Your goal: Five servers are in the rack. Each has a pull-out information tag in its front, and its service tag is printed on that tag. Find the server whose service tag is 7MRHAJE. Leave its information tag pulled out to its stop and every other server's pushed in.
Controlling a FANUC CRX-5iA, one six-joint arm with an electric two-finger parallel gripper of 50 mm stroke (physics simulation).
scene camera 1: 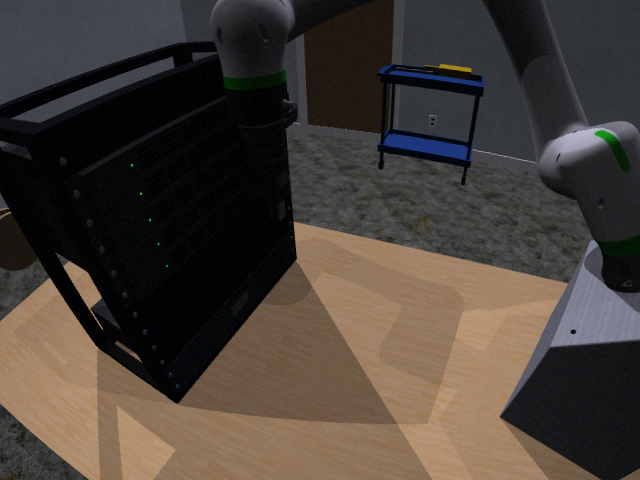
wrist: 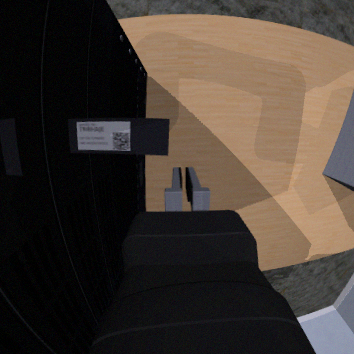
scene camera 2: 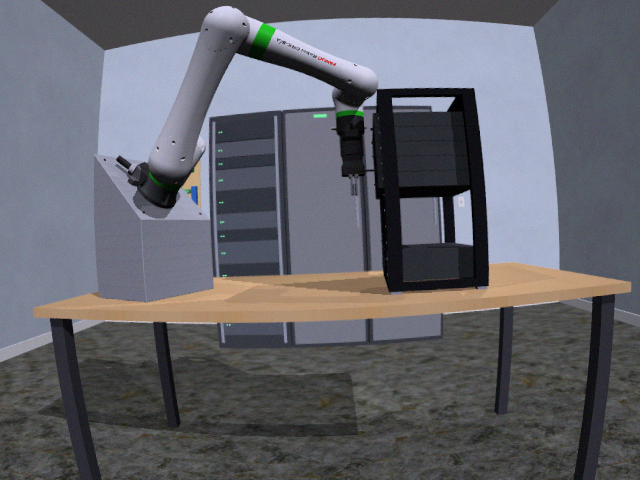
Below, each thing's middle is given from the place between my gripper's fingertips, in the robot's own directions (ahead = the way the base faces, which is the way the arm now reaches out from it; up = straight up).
My gripper is now 210 mm short of the black rack (scene camera 1: 142,187) and 10 mm to the left of it.
